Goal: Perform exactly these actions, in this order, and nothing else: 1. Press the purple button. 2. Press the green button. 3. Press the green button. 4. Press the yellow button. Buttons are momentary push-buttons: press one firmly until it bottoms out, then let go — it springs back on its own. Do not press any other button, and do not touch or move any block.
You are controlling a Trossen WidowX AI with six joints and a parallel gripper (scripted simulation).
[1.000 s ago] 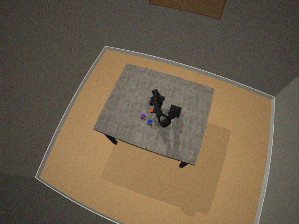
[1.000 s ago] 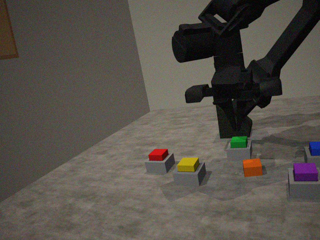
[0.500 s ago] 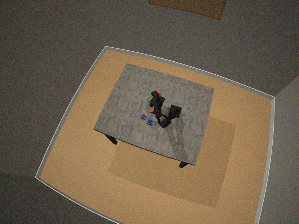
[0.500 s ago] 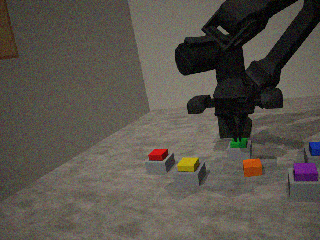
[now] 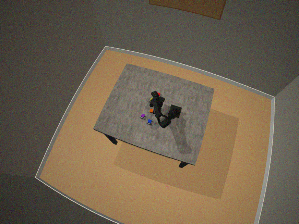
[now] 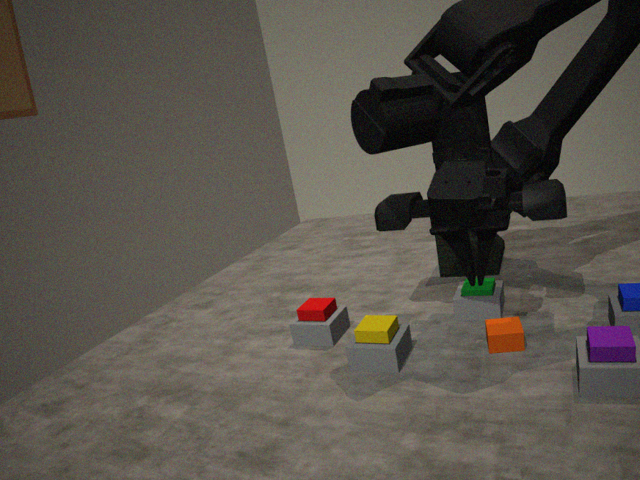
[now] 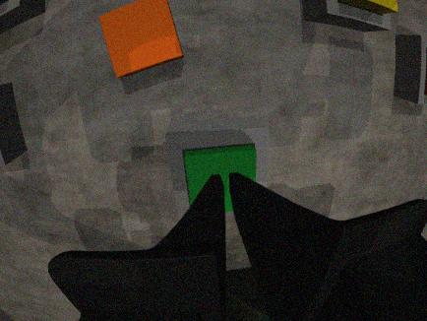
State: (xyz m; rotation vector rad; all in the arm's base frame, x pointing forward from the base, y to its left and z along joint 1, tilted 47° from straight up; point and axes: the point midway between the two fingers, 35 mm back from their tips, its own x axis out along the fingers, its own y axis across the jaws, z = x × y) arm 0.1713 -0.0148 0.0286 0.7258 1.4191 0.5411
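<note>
Now: gripper tip 1 cm above the green button. Also, from my gripper tip: orange block 7 cm ahead, 3 cm to the left, 2 cm below; blue button 15 cm to the left, 6 cm ahead; yellow button 10 cm ahead, 9 cm to the right.
</note>
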